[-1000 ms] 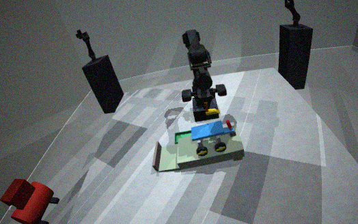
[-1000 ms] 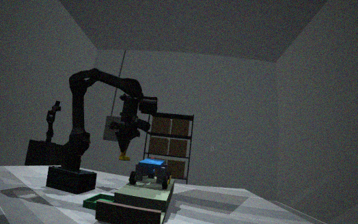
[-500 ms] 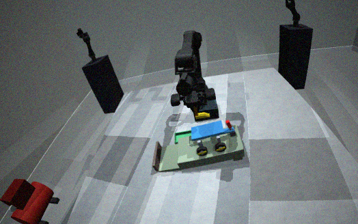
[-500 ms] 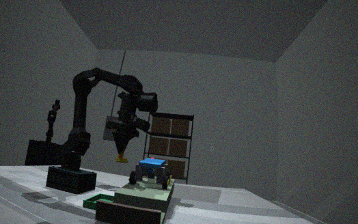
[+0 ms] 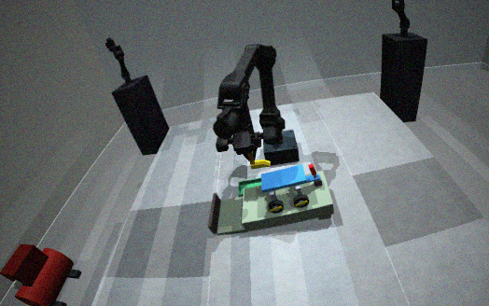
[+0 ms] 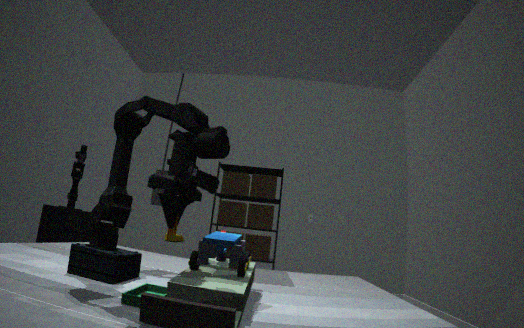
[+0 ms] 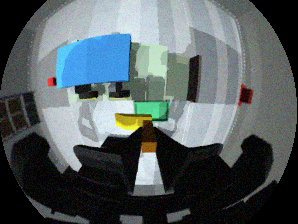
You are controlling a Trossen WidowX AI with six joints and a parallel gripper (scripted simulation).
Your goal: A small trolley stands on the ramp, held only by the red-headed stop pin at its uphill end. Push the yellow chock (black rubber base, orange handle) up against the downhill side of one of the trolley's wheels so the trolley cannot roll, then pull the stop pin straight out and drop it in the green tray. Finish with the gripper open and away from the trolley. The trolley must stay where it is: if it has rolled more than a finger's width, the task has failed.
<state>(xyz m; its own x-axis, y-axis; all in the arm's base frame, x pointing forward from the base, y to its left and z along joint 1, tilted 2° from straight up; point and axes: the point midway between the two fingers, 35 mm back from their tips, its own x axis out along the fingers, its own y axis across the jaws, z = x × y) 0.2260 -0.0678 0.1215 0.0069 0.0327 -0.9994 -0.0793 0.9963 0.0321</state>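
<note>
My gripper tip is 200 mm to the right of the stop pin, 60 mm short of it and 30 mm above it. The rest, counted from my gripper tip: chock: 20 mm to the left, 10 mm below; green tray: 160 mm below, 20 mm to the right, 20 mm behind; trolley: 110 mm to the left, 90 mm ahead, 50 mm below.
</note>
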